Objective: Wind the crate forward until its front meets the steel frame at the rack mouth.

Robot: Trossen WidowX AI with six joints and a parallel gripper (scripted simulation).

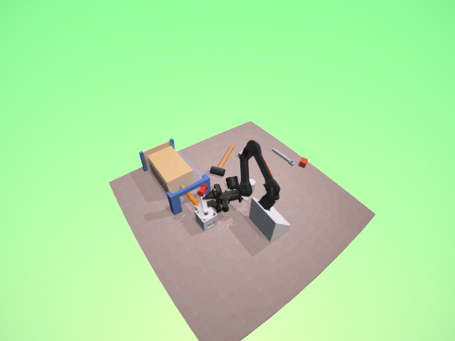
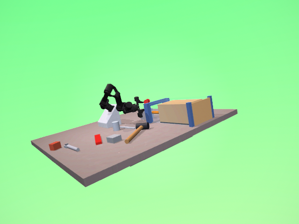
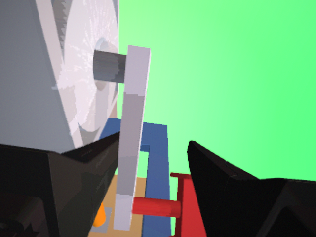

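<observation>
Right now my gripper tip is 1 cm short of the winch handle, 1 cm to the left of it and 1 cm above it. Also, from my gripper tip: flat steel bar: 7 cm ahead, 27 cm to the right, 13 cm below; white winch: 6 cm behind, 10 cm below; red grip: 5 cm ahead, 3 cm to the right, 2 cm above.
</observation>
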